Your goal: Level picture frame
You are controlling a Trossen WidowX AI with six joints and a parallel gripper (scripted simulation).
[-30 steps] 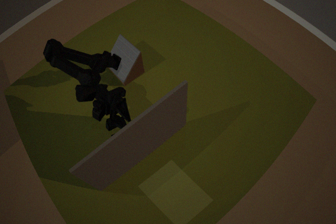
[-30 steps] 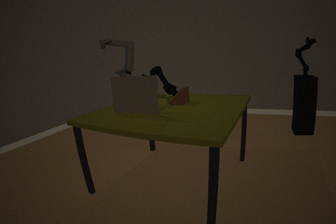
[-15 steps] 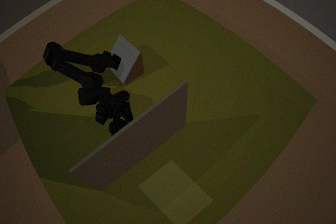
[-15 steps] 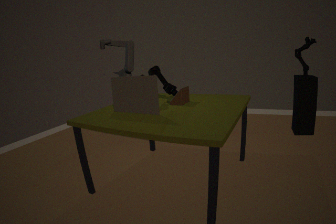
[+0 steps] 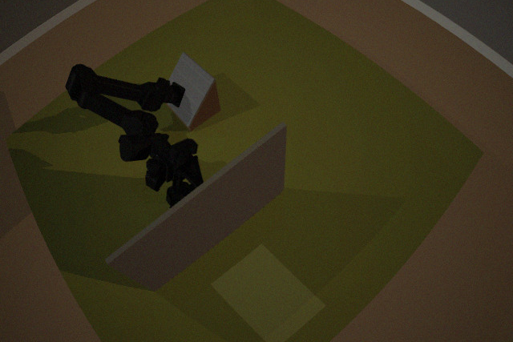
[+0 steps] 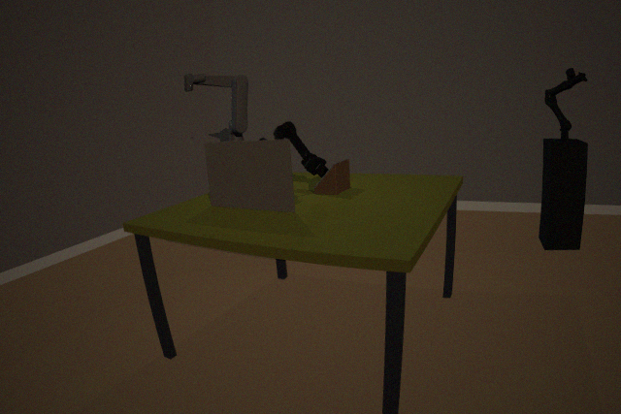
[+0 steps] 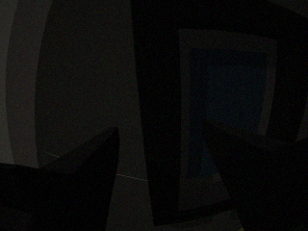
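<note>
My gripper tip is now 10 mm short of the dark picture frame, 20 mm to the left of it and 50 mm above it. From my gripper tip the other things lie so: upright board (20 mm ahead, 20 mm to the right, 50 mm below).
</note>
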